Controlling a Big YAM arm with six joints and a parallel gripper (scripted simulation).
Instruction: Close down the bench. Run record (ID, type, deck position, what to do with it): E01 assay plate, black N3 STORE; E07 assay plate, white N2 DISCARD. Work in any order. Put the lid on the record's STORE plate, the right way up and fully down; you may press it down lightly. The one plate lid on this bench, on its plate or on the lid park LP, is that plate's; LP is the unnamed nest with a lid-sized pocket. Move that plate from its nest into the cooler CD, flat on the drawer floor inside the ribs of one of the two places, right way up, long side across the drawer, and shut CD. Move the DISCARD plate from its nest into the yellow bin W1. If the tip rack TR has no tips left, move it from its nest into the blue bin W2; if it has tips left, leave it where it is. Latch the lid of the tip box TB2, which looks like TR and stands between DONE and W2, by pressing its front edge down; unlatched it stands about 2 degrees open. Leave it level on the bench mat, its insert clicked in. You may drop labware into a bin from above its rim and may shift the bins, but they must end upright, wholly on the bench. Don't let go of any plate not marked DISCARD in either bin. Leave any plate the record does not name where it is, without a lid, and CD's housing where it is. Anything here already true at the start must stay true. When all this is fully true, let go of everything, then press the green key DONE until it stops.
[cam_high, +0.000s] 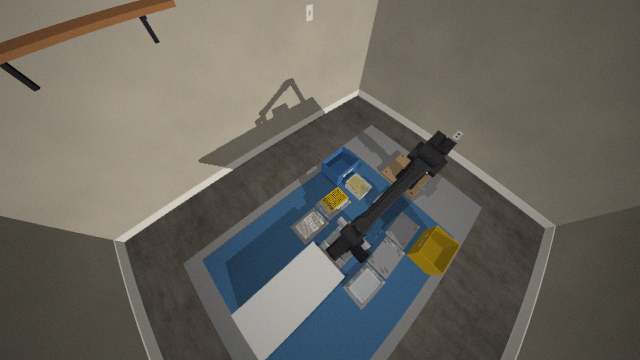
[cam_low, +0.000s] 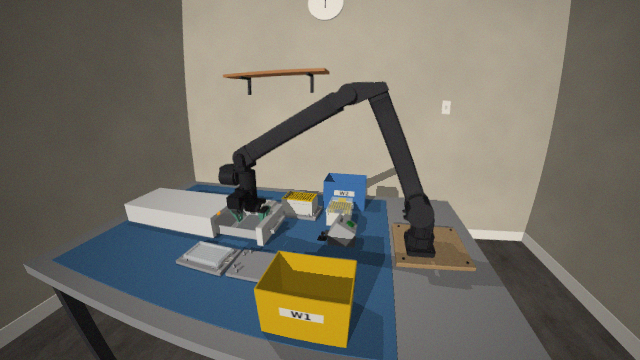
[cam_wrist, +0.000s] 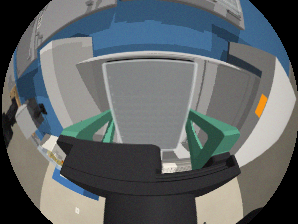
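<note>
Now: the black plate right at my hand. From my hand the other things lie so: grey plate lid: right at my hand; cooler drawer: 40 mm ahead; white plate: 180 mm to the right, 50 mm ahead, 10 mm below.
</note>
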